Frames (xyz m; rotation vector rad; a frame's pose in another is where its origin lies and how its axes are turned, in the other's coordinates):
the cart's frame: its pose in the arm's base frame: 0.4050 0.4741 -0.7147 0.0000 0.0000 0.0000
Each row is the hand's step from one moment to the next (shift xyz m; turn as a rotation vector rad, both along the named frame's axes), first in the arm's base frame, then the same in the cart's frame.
Working: the arm's base frame: its pose in the cart's frame: -0.4050 -0.4741 0.7147 0.0000 0.0000 0.0000

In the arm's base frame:
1: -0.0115 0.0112 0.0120 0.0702 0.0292 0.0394
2: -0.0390 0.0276 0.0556 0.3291 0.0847 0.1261
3: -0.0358 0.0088 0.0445 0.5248 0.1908 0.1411
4: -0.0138 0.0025 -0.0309 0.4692 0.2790 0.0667
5: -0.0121 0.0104 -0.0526 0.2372 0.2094 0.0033
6: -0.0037 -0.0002 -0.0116 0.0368 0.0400 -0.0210
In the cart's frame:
1: -0.0115 0.0112 0.0120 0.0702 0.0292 0.0394
2: -0.0390 0.0276 0.0556 0.3291 0.0847 0.1261
3: -0.0358 0.0088 0.0445 0.5248 0.1908 0.1411
4: -0.0138 0.0025 -0.0309 0.4692 0.2790 0.0667
5: -0.0121 0.0104 -0.0526 0.2372 0.2094 0.0033
6: -0.0037 -0.0002 -0.0116 0.0368 0.0400 -0.0210

